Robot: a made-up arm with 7 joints.
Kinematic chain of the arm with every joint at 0, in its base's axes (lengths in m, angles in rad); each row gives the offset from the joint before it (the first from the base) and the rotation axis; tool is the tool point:
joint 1: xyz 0 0 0 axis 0 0.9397 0.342
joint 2: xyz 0 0 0 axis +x
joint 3: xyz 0 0 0 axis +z
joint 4: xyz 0.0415 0 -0.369 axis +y
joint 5: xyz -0.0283 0 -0.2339 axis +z
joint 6: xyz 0 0 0 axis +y
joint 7: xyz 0 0 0 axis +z
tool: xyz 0 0 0
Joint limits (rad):
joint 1: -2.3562..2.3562
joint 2: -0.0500..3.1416
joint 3: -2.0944..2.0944
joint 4: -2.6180..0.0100
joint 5: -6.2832..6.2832
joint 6: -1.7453..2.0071
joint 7: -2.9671..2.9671
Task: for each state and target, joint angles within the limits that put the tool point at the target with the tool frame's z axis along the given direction. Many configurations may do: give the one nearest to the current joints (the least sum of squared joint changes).
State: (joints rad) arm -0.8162 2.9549 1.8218 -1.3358 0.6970 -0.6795 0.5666
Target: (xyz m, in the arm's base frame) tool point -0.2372 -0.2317 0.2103 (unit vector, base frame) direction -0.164 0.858 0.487
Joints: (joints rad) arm -0.7975 3.1397 1.4475 -2.0293 0.6843 -0.1677 0.5666
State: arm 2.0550 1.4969 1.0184 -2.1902 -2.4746 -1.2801 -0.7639
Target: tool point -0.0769 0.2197 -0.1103 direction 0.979 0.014 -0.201
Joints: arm 2.3562 2.1558 0.1677 -2.6158 -1.8775 -1.2374 -0.7639
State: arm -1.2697 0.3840 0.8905 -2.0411 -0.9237 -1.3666 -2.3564
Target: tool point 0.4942 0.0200 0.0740 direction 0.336 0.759 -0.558
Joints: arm -1.2239 0.1072 0.5809 -1.4731 -1.0952 -1.4484 -2.3564
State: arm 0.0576 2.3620 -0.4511 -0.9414 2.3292 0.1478 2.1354
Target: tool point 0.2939 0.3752 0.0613 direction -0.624 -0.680 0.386
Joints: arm 0.8406 2.6452 -0.4471 -1.5871 2.8871 -0.4706 2.1354
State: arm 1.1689 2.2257 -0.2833 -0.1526 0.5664 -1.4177 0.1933
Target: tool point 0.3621 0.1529 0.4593 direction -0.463 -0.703 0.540
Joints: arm 0.7262 2.9963 -0.7069 -0.0496 0.1386 -1.5175 0.1933
